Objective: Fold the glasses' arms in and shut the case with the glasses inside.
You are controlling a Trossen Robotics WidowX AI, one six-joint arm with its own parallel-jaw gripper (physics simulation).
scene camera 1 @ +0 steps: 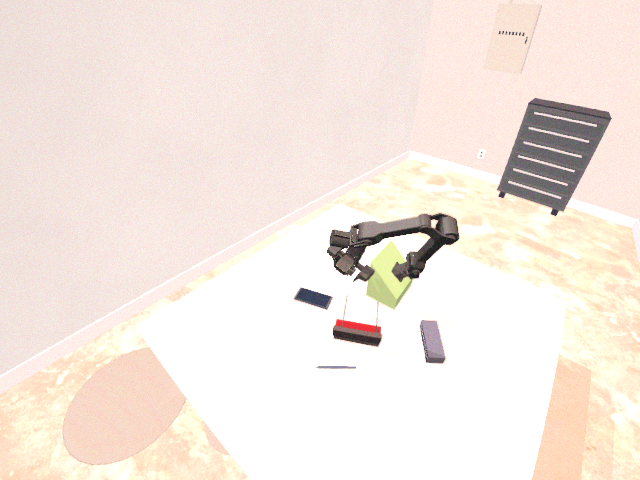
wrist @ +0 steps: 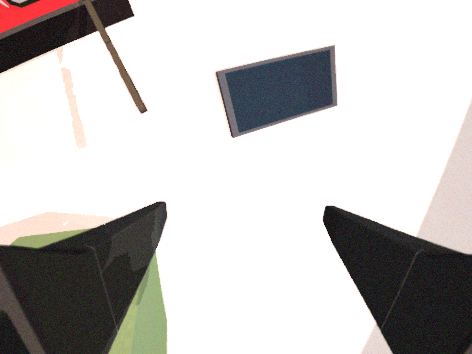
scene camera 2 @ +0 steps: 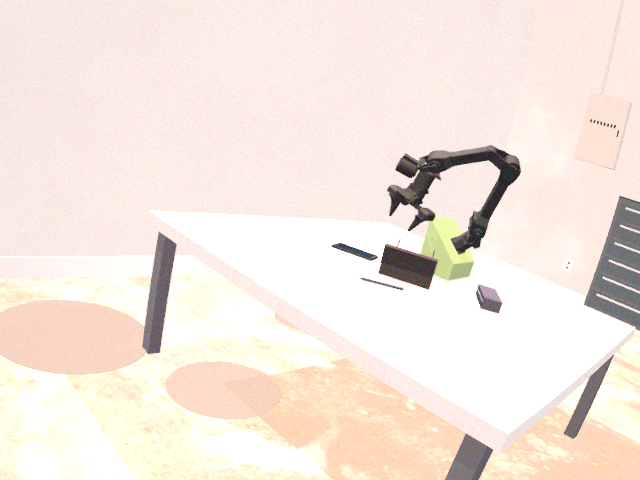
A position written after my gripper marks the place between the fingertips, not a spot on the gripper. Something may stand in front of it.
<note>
A dark blue flat slab (wrist: 258, 95) and a grey box (scene camera 1: 433, 348) rest on the table. Also in view: my gripper (scene camera 2: 399, 223).
My gripper shows as well in scene camera 1 (scene camera 1: 343, 274) and in the wrist view (wrist: 246, 211). The wrist view does not show the grey box: it is out of frame.
</note>
